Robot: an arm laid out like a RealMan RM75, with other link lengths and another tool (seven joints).
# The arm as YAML. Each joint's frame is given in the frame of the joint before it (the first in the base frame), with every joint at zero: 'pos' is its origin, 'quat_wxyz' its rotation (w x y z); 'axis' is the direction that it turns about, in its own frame. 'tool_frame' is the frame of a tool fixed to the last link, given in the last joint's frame.
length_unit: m
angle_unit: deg
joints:
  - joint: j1
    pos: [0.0, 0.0, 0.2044]
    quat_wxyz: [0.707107, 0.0, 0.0, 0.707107]
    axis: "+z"
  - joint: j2
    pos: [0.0, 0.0, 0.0]
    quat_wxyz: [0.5, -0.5, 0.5, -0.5]
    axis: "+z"
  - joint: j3
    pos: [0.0, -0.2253, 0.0]
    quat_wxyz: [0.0, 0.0, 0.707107, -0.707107]
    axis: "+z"
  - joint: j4
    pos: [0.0, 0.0, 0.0]
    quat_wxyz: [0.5, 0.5, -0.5, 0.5]
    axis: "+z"
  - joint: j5
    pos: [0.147, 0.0, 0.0]
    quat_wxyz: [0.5, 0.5, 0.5, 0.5]
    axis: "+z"
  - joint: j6
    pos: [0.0, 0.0, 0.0]
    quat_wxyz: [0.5, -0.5, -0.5, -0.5]
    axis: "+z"
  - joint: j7
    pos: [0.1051, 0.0, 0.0]
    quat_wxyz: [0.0, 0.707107, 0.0, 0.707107]
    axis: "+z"
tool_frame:
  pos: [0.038, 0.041, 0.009]
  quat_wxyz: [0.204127, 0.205, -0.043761, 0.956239]
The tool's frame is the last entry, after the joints.
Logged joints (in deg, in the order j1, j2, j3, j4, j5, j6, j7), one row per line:
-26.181, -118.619, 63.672, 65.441, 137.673, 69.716, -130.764
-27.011, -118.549, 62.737, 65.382, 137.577, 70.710, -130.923
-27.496, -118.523, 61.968, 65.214, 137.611, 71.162, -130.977
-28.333, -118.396, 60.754, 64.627, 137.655, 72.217, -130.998
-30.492, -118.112, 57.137, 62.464, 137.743, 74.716, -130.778
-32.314, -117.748, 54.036, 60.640, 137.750, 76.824, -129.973
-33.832, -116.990, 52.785, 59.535, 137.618, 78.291, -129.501
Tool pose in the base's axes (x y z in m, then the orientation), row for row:
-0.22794, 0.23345, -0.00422, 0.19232, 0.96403, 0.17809, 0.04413
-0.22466, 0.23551, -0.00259, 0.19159, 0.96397, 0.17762, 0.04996
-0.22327, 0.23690, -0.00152, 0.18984, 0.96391, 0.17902, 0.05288
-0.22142, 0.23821, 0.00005, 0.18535, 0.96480, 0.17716, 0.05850
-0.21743, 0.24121, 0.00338, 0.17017, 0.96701, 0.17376, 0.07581
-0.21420, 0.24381, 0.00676, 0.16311, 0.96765, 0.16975, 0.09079
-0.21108, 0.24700, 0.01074, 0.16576, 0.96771, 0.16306, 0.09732
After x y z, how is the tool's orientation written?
As a quaternion, x y z w.
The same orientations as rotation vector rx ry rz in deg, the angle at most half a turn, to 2 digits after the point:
33.68, 168.81, 31.19
33.43, 168.20, 30.99
33.07, 167.89, 31.18
32.17, 167.48, 30.75
29.23, 166.13, 29.85
27.78, 164.78, 28.91
28.12, 164.16, 27.66

